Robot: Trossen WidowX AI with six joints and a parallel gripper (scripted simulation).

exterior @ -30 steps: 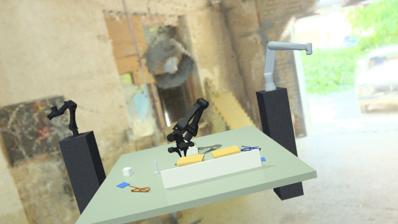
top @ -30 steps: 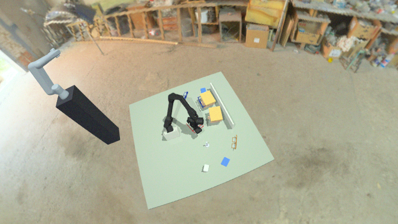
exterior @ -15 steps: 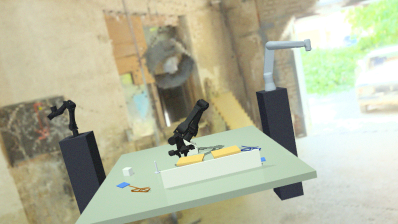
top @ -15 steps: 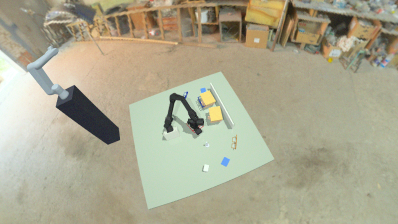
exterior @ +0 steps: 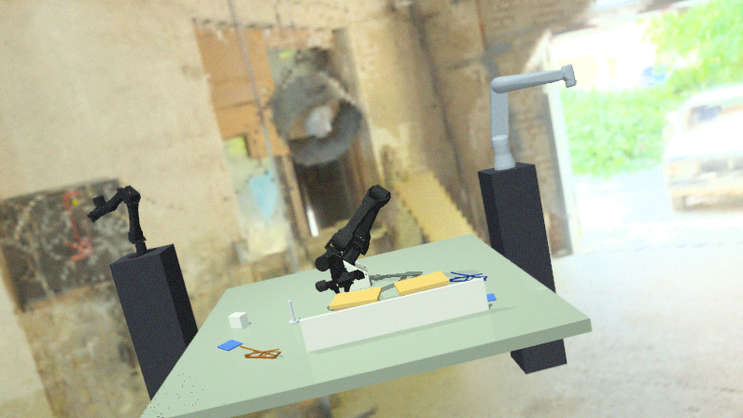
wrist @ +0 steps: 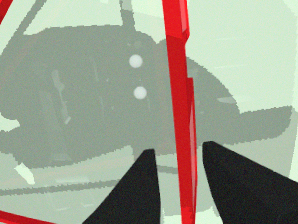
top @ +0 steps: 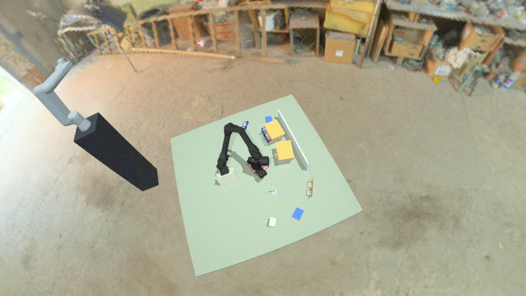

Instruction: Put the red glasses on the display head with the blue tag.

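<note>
My gripper tip is 200 mm to the left of the small white peg, 50 mm short of it and 10 mm below it. From my gripper tip the other things lie so: white cube (420 mm to the right, 50 mm behind, 10 mm above); display head (270 mm to the left, 230 mm ahead, 40 mm above); long white wall (370 mm ahead, 160 mm to the left, 40 mm above).
</note>
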